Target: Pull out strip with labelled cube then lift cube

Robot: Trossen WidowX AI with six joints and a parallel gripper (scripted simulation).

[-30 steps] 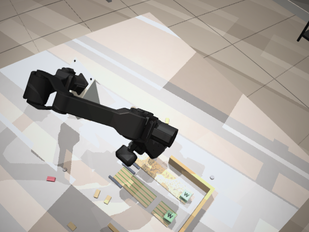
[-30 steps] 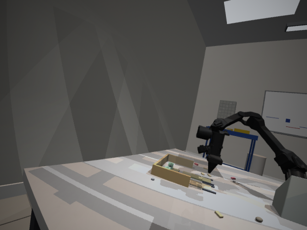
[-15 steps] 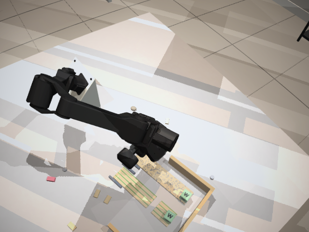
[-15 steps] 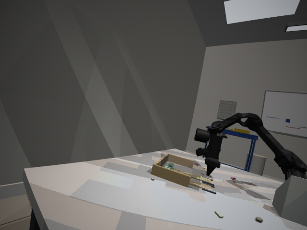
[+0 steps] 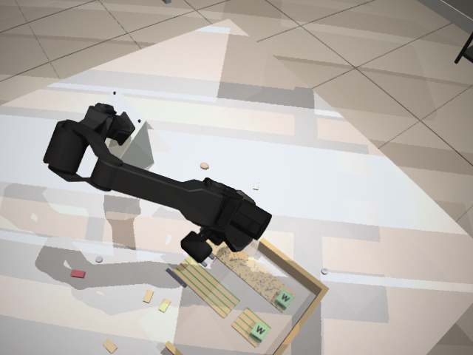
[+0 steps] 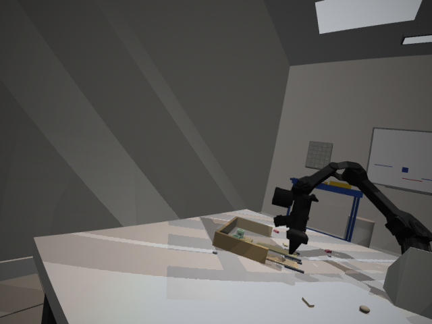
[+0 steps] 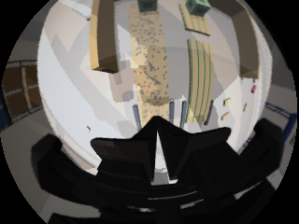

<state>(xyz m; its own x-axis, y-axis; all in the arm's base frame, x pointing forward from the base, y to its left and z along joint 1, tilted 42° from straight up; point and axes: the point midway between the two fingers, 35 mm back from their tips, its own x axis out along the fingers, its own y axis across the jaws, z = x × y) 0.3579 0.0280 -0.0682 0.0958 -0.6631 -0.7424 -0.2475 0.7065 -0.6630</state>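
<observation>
Right now my gripper tip is 90 mm short of the speckled tan strip, 30 mm to the right of it and 30 mm above it.
</observation>
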